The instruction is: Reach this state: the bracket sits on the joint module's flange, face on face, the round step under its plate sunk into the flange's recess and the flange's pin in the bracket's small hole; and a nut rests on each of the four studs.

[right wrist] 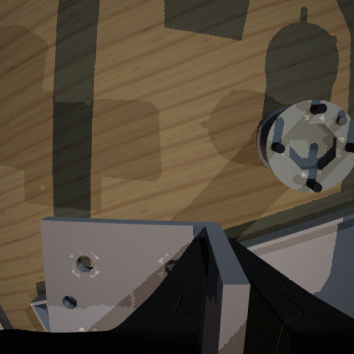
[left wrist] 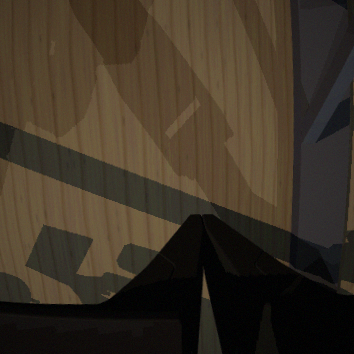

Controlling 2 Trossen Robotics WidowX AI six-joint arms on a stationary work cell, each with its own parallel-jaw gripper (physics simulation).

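Frame: origin at the left arm's base, x ahead, y left, z up, level; metres.
Where they show: left gripper, fingertip midpoint: [left wrist: 200, 225]; right gripper, fingertip midpoint: [right wrist: 211, 248].
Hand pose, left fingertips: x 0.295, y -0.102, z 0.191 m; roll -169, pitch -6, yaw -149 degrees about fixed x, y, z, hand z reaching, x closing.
Observation:
Each offset is from my left fingertips to the top centre of the thing. "pt": to the spot under its first point. Level surfaces: height alone.
The L-shaped bracket {pt dx +0.230, dy +0.203, dz -0.096 m} [right wrist: 122, 250] is in the right wrist view, low and left of centre. Its flat plate has a large hole and smaller ones, and its upright wall stands between the fingertips. My right gripper [right wrist: 211, 248] is shut on that wall. The joint module's round flange [right wrist: 302, 172] is at the upper right, apart from the bracket, facing the camera. It shows four dark studs, a small pin {dx +0.153, dy +0.303, dz -0.190 m} [right wrist: 341, 120] near the top right and an angular central recess. My left gripper [left wrist: 200, 225] is shut and empty above the wooden table. No nuts show in either view.
A pale tray-like surface {dz -0.250 m} [right wrist: 305, 265] with a raised edge lies at the lower right of the right wrist view. A grey-blue surface [left wrist: 320, 190] runs along the right side of the left wrist view. Shadows cross the wooden table {dz -0.254 m} [left wrist: 50, 185] [right wrist: 135, 60].

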